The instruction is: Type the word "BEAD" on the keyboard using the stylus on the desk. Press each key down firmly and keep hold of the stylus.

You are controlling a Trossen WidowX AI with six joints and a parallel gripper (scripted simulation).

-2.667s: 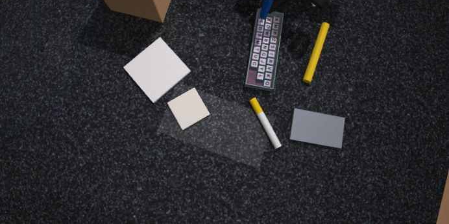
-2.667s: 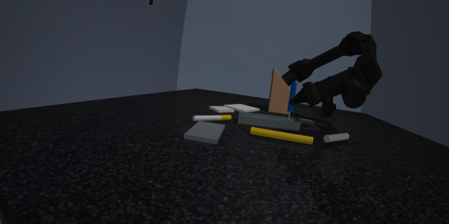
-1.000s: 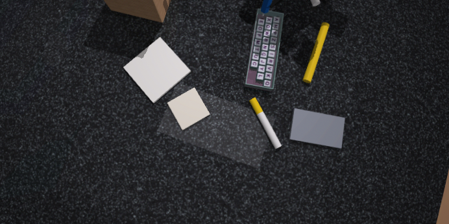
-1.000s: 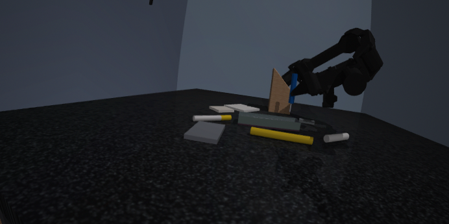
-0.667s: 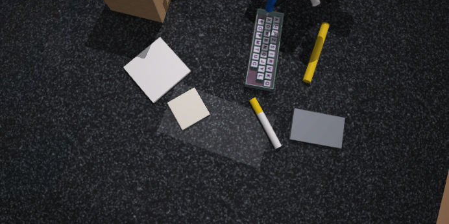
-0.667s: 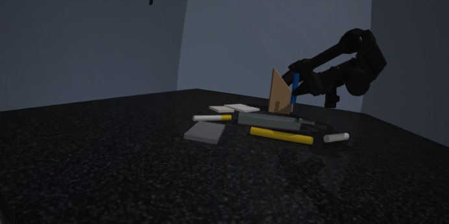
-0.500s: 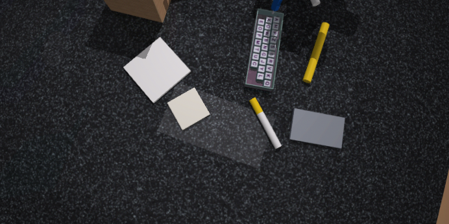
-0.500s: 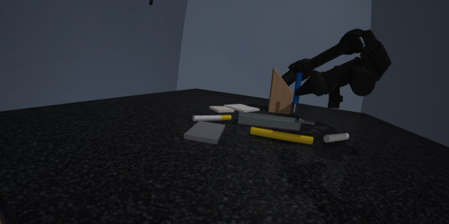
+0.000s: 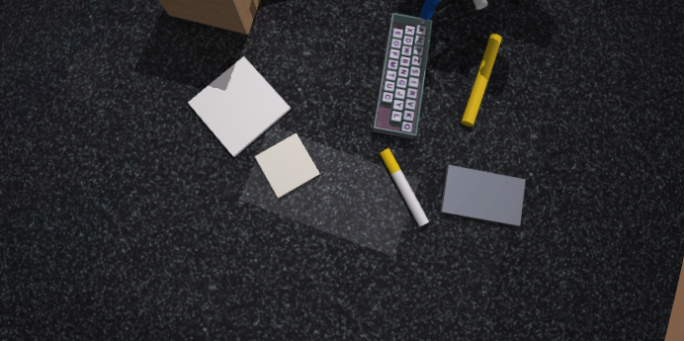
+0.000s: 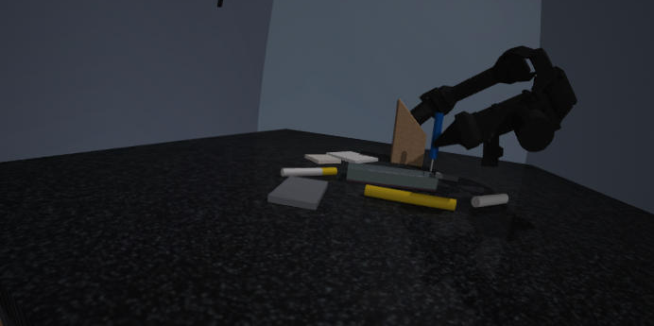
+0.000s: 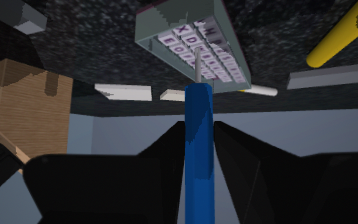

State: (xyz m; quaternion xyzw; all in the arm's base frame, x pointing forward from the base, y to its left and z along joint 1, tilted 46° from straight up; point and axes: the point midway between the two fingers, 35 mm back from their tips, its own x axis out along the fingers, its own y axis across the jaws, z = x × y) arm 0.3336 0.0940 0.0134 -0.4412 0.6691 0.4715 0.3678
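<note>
Now: the yellow rod 12 cm ahead of my gripper tip, 4 cm to the right of it and 8 cm below it. Round my gripper tip: white cylinder: 5 cm ahead, 12 cm to the left, 8 cm below; stylus tip: 5 cm below; blue stylus: 1 cm below.
</note>
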